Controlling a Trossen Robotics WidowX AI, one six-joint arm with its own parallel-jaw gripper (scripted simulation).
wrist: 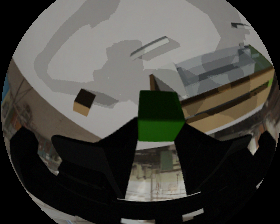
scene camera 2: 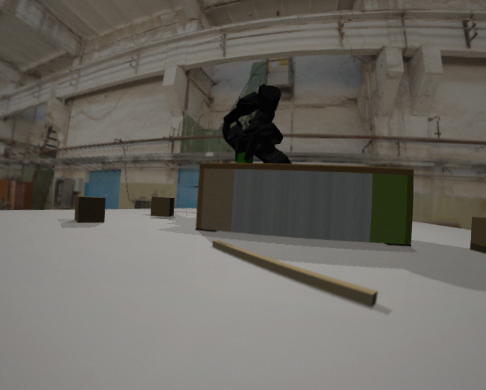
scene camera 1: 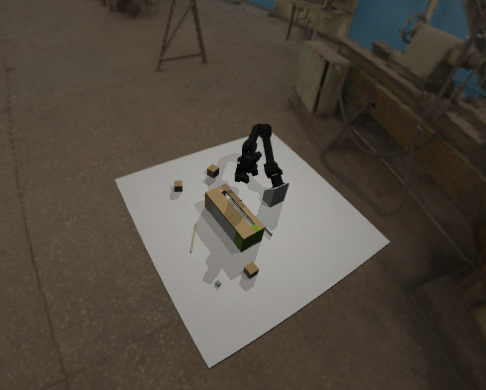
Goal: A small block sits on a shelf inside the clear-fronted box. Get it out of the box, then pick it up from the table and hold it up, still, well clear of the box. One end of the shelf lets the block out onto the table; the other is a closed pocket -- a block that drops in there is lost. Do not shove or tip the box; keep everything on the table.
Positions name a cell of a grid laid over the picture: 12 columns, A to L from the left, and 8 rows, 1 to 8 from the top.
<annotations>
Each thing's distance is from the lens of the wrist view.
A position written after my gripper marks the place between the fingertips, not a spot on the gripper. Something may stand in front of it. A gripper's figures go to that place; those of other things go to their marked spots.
my gripper (wrist: G5): 10 cm
green block (wrist: G5): 6 cm
</annotations>
